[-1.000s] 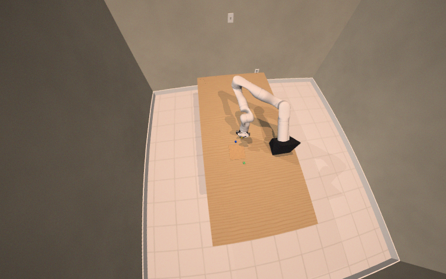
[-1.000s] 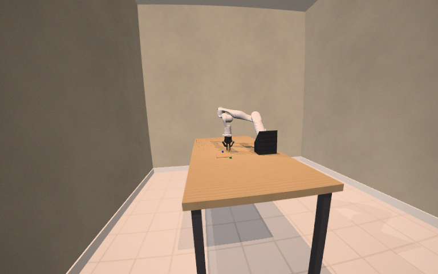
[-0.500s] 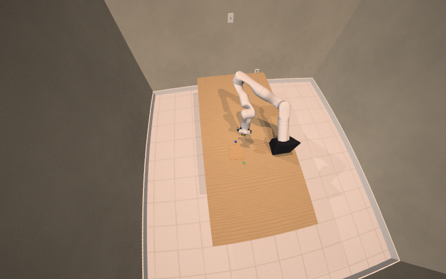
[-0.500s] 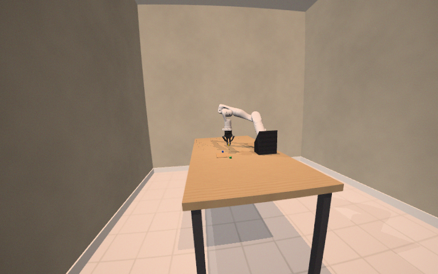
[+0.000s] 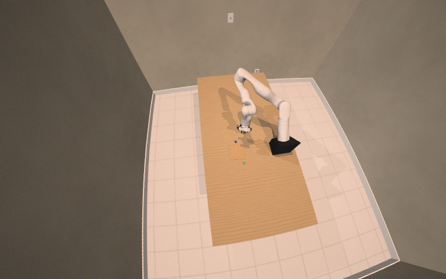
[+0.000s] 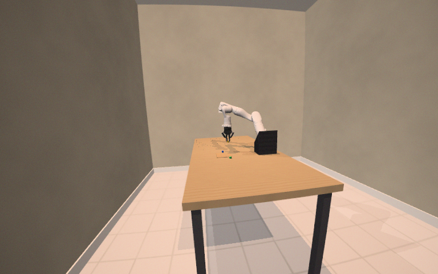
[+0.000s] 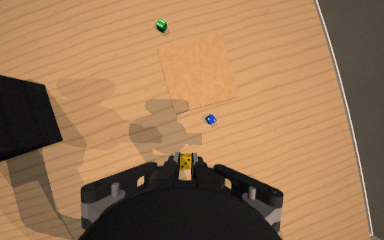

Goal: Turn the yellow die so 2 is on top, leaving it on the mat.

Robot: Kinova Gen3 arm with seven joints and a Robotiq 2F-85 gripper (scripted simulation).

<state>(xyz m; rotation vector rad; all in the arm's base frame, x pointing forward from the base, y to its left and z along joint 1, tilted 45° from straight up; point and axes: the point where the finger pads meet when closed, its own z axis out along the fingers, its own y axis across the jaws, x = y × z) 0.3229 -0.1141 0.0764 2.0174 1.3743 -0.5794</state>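
Right now the tan mat is 13 cm to the left of my hand, 12 cm below it and 7 cm ahead of it. Round my hand: green die: 25 cm to the left, 11 cm below, 3 cm ahead; blue die: 11 cm below, 6 cm ahead, 3 cm to the left; yellow die: 2 cm below.
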